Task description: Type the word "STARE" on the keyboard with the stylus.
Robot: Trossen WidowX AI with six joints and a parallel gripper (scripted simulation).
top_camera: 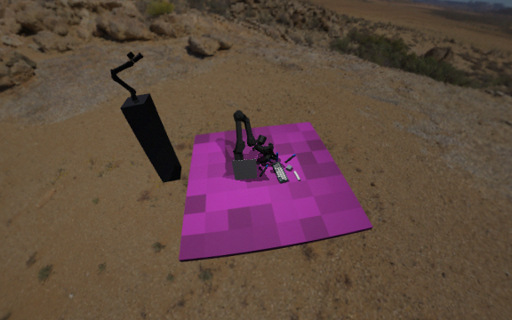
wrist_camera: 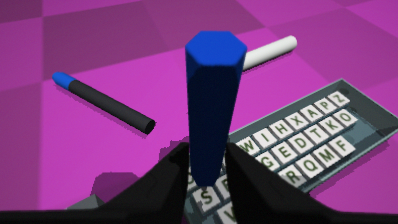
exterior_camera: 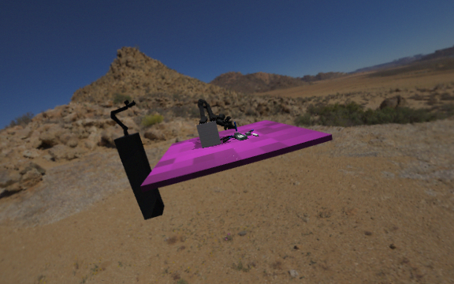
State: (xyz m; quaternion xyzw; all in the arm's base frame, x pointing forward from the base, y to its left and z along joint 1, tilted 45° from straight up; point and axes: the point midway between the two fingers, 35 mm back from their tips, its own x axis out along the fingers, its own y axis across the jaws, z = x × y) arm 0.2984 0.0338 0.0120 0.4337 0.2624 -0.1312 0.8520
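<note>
Now: gripper tip 20 mm above the blue hexagonal stylus. Also, from my gripper tip: white cylinder: 160 mm to the right, 130 mm ahead, 80 mm below; then grey block: 90 mm ahead, 80 mm below, 60 mm to the right.
</note>
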